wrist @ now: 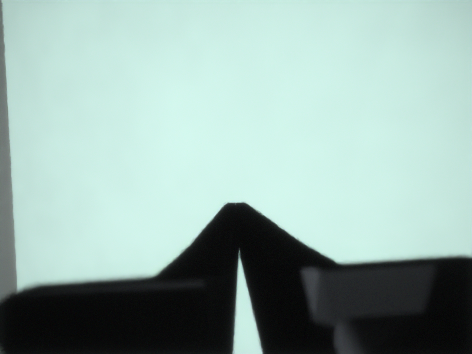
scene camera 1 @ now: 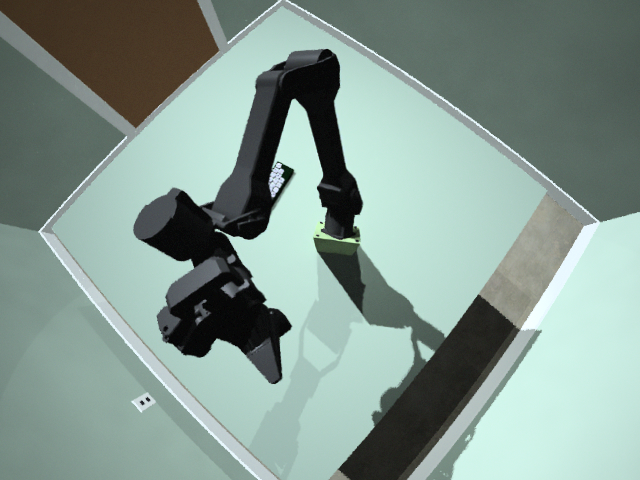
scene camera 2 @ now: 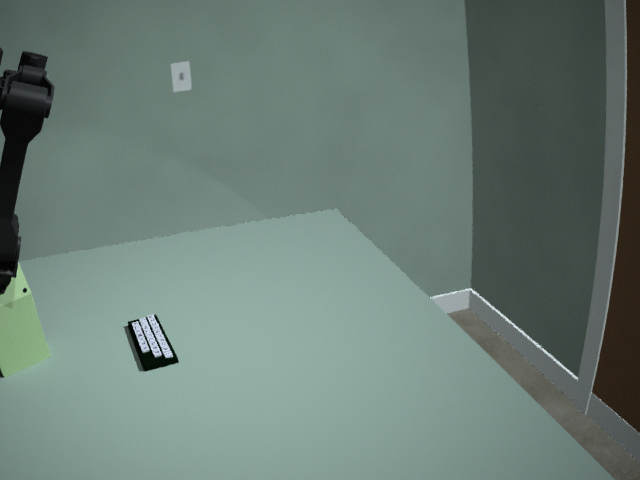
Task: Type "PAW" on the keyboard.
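Pixels of known places: gripper, fingertip midpoint: (wrist: 235,212) (scene camera 1: 277,381); arm's base at its link origin: (scene camera 1: 338,232).
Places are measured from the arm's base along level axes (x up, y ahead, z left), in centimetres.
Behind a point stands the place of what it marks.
Observation:
A small keyboard (scene camera 1: 277,179) {x -17.8, y 28.0, z -8.2 cm} (scene camera 2: 151,342) {x -17.7, y 28.2, z -7.2 cm} with white keys on a dark green base lies on the pale green table. In scene camera 1 the arm's forearm covers part of it. In scene camera 2 it shows whole, right of the arm's base, but its letters are too small to read. My gripper (scene camera 1: 275,381) {x 37.4, y -5.7, z 23.1 cm} (wrist: 235,212) {x 37.4, y -5.7, z 23.1 cm} is shut, with its fingertips touching and no object between them. In scene camera 1 it is raised high and well away from the keyboard, toward the lower left. The keyboard does not show in the wrist view.
The arm's base stands on a light green block (scene camera 1: 337,244) {x -1.3, y -1.4, z 2.3 cm} (scene camera 2: 23,335) {x -12.8, y 2.8, z -2.6 cm} near the keyboard. The table (scene camera 1: 413,206) {x -19.4, y -14.9, z -25.0 cm} (scene camera 2: 310,387) {x -19.4, y 50.4, z -31.6 cm} ends at straight edges with floor beyond. A wall outlet (scene camera 1: 143,401) and a wall switch plate (scene camera 2: 180,76) are on the walls.

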